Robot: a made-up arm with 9 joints. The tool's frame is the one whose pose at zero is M. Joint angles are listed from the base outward.
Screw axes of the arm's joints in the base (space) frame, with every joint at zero. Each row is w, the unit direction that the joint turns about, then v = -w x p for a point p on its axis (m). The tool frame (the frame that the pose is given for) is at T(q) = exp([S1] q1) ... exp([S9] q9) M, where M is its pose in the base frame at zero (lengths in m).
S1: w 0 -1 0 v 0.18 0 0
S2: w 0 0 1 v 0.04 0.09 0
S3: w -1 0 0 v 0 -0.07 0.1
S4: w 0 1 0 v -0.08 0 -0.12
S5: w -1 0 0 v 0 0.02 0.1
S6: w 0 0 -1 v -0.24 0.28 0
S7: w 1 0 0 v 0 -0.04 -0.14
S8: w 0 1 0 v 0.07 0 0.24
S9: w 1 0 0 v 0 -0.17 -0.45
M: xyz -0.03 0.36 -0.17 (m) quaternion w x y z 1 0 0 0
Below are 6 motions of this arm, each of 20 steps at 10 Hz.
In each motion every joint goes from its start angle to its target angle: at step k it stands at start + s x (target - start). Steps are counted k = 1, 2, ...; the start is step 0. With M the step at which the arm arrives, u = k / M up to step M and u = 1 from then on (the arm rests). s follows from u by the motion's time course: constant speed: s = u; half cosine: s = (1 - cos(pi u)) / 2; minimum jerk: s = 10 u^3 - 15 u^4 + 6 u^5.
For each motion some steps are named. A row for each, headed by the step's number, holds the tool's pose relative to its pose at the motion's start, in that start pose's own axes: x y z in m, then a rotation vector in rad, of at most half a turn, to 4 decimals.
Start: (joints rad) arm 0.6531 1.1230 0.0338 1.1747 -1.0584 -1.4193 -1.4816 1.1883 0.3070
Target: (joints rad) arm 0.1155 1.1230 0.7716 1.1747 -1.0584 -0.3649 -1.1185 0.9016 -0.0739
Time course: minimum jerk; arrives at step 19
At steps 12, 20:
12: -0.1882 0.0319 0.1831 -0.0797 0.7700 -0.0772
20: -0.1938 0.0510 0.2584 -0.0697 1.0142 -0.1329

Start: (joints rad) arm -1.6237 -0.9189 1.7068 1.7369 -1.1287 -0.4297 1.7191 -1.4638 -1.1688
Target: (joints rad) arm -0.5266 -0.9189 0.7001 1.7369 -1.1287 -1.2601 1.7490 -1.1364 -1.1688
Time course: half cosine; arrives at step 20
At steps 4, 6, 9, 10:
4: 0.0023 -0.0145 -0.0411 -0.1453 0.1822 0.0997
6: 0.0012 -0.0352 -0.0847 -0.2952 0.4118 0.2137
9: -0.0113 -0.0845 -0.1619 -0.5273 0.9100 0.4243
10: -0.0200 -0.1050 -0.1885 -0.5907 1.1054 0.4944

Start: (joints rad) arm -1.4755 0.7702 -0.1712 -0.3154 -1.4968 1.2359 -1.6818 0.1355 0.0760
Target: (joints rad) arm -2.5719 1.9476 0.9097 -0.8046 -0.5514 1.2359 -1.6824 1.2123 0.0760
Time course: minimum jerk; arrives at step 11
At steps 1, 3, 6, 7, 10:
1: -0.0008 0.0035 0.0004 -0.0083 0.0096 -0.0049
3: -0.0190 0.0673 -0.0030 -0.1621 0.1630 -0.0942
6: -0.1565 0.2120 -0.1198 -0.5102 0.2936 -0.3618
7: -0.2190 0.2203 -0.1500 -0.4714 0.2331 -0.4069
10: -0.3214 0.2037 -0.1313 -0.2129 0.1513 -0.3865

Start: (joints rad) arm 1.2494 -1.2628 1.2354 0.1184 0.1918 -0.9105 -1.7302 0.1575 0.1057
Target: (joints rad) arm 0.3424 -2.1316 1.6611 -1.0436 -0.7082 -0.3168 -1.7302 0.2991 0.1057
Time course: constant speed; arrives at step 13
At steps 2, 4, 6, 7, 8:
2: -0.0466 -0.0183 -0.0097 -0.0754 0.1289 0.0136
4: -0.0748 -0.0390 -0.0154 -0.1578 0.2243 0.0161
6: -0.0878 -0.0561 -0.0167 -0.2356 0.2861 0.0129
7: -0.0901 -0.0619 -0.0154 -0.2698 0.3055 0.0115
8: -0.0908 -0.0654 -0.0127 -0.2994 0.3182 0.0117

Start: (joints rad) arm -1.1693 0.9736 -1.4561 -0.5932 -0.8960 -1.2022 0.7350 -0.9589 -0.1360
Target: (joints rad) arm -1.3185 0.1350 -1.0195 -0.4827 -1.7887 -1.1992 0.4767 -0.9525 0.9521
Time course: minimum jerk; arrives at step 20
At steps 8, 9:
8: 0.0229 0.0041 -0.0497 0.4760 -0.0144 0.2677
9: 0.0292 0.0097 -0.0626 0.6063 -0.0002 0.3410

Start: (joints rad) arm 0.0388 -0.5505 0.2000 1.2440 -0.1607 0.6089 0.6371 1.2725 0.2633
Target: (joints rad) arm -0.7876 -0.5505 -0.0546 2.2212 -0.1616 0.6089 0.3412 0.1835 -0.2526
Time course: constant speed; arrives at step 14
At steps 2, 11, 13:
2: 0.0866 -0.0311 -0.0097 -0.0058 -0.0957 -0.2199
11: 0.2829 -0.3616 -0.1520 -0.3724 -0.1034 -1.2587
13: 0.2602 -0.4362 -0.2123 -0.5062 0.0152 -1.4509

